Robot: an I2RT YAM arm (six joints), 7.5 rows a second.
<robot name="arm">
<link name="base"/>
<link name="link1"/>
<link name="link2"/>
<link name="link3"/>
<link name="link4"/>
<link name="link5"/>
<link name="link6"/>
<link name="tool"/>
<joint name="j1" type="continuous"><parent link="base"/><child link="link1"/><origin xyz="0 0 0.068"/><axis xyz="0 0 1"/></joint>
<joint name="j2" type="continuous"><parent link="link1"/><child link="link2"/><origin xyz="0.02 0.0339 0.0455"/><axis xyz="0 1 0"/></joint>
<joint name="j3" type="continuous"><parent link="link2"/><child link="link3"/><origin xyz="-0.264 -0.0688 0"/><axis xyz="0 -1 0"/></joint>
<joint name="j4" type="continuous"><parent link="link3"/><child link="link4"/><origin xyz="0.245 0.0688 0.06"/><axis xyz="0 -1 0"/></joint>
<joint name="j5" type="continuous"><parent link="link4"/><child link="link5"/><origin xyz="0.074 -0.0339 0.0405"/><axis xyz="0 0 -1"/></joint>
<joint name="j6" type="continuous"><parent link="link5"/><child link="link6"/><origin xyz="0.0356 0 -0.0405"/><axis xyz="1 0 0"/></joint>
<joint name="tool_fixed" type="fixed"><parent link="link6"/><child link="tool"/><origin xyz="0 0 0" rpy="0 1.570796 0"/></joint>
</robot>
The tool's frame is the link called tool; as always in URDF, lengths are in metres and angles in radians. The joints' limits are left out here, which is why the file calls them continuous.
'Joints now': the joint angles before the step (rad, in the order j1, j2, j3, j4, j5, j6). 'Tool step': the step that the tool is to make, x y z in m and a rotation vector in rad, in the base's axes. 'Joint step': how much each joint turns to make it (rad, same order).
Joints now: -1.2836 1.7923 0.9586 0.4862 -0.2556 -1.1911
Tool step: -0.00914 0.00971 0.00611 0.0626 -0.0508 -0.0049
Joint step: -0.0193 -0.0563 -0.0269 -0.0598 -0.0369 0.0588
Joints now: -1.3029 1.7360 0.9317 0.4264 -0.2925 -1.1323
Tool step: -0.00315 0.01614 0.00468 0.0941 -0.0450 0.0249
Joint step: -0.0014 -0.0696 -0.0317 -0.0996 -0.0512 0.0549
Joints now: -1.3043 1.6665 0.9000 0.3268 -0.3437 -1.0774
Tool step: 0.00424 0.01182 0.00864 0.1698 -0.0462 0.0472
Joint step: 0.0137 -0.0484 0.0370 -0.2114 -0.0729 0.0677
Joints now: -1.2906 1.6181 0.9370 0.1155 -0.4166 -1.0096
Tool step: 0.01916 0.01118 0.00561 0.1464 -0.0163 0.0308
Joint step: 0.0612 -0.0137 0.0488 -0.1670 -0.0102 0.0730
